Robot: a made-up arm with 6 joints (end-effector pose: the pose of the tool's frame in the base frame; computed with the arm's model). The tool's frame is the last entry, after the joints. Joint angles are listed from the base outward.
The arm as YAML. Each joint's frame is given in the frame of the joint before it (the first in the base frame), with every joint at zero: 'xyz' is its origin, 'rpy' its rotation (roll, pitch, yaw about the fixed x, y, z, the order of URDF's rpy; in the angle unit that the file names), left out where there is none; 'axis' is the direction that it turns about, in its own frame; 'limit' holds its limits. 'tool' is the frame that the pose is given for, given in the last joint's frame.
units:
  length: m
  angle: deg
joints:
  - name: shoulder
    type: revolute
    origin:
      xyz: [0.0, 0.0, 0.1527]
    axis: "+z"
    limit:
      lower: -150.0
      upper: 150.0
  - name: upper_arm
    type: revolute
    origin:
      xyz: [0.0, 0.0, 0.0]
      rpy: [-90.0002, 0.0, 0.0]
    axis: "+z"
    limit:
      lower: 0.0
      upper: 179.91
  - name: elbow
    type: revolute
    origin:
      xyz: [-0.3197, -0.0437, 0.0]
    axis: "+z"
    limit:
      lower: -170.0
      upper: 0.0
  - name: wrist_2
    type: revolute
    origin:
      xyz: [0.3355, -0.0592, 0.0]
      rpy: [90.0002, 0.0, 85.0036]
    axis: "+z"
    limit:
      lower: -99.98
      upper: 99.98
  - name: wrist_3
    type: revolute
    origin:
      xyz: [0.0, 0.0, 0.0]
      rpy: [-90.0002, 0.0, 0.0]
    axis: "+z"
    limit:
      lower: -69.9
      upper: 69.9
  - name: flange
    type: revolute
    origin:
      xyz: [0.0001, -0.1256, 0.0]
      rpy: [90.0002, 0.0, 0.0]
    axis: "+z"
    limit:
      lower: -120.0
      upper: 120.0
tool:
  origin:
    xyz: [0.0, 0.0, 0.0]
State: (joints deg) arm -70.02 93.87 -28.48 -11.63 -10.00 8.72
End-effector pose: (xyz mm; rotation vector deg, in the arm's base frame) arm 119.7 -316.5 91.3 79.31 120.82 -28.66
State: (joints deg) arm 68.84 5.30 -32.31 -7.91 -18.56 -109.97
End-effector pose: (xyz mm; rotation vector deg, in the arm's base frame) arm 8.5 37.2 527.5 -40.52 -4.72 -45.76
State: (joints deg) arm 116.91 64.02 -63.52 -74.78 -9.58 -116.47
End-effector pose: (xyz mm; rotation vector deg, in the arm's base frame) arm -180.1 310.4 530.7 -30.92 -81.39 -53.51
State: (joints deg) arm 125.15 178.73 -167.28 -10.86 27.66 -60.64
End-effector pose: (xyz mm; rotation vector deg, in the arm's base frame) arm -431.6 632.0 38.0 -124.82 -13.94 26.08
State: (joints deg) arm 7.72 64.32 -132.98 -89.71 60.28 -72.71
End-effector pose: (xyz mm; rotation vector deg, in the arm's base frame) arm 0.6 -110.0 853.3 -13.79 84.82 -142.58
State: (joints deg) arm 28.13 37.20 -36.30 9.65 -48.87 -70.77
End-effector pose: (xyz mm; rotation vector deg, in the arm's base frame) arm 169.7 72.8 533.6 -22.59 31.48 -37.27
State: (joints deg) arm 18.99 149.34 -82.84 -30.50 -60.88 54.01
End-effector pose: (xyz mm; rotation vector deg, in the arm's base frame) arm 547.0 247.1 -14.6 -4.78 101.09 64.04
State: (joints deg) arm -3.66 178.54 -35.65 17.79 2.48 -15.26
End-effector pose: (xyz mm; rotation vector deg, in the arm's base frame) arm -7.6 2.2 -212.7 -7.39 -129.54 -1.47
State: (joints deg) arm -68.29 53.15 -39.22 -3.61 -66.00 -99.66
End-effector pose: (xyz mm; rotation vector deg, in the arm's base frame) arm 99.7 -230.9 516.6 -18.10 44.86 -161.85
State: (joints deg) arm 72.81 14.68 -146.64 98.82 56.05 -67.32
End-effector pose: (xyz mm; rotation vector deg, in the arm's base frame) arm -284.2 -570.1 522.0 -33.01 -71.14 66.16
